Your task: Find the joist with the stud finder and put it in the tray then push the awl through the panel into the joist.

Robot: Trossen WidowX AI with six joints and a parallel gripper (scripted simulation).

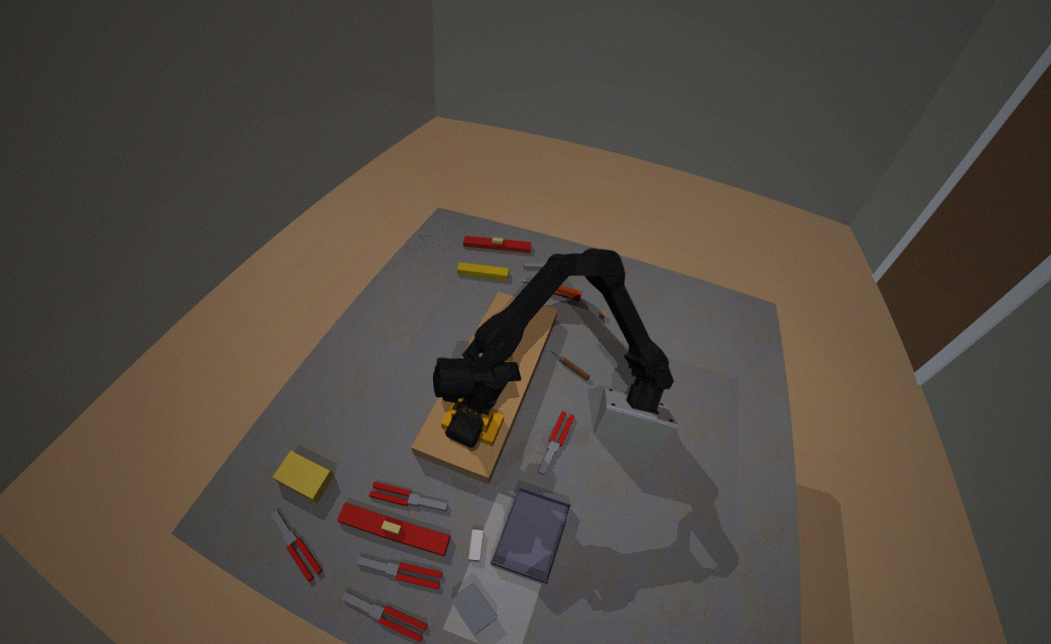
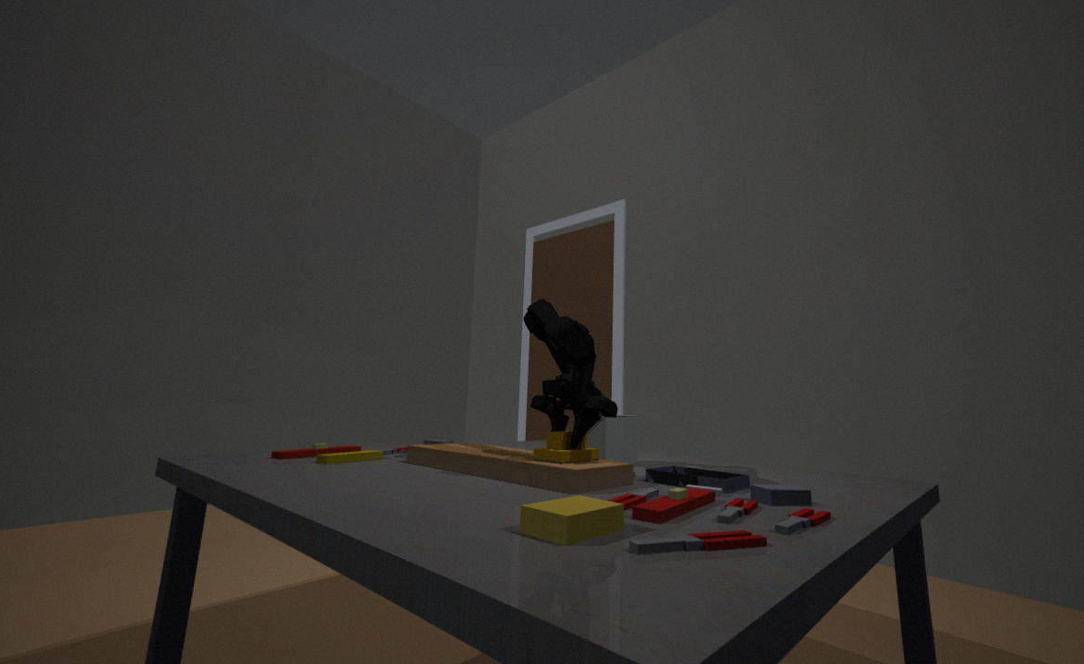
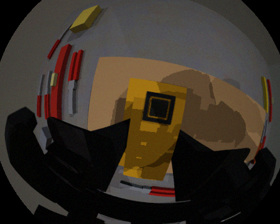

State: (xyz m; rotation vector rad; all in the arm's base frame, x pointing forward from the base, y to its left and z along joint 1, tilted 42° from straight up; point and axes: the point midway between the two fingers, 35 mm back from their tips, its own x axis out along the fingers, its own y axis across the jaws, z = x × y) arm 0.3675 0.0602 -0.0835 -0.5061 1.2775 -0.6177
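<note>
Right now the grey tray is 200 mm to the left of my gripper tip, 180 mm behind it and 50 mm below it. Also, from my gripper tip: yellow stud finder: 20 mm above, 10 mm ahead; white piece: 250 mm to the left, 80 mm behind, 60 mm below; awl: 250 mm to the right, 190 mm behind, 60 mm below.
</note>
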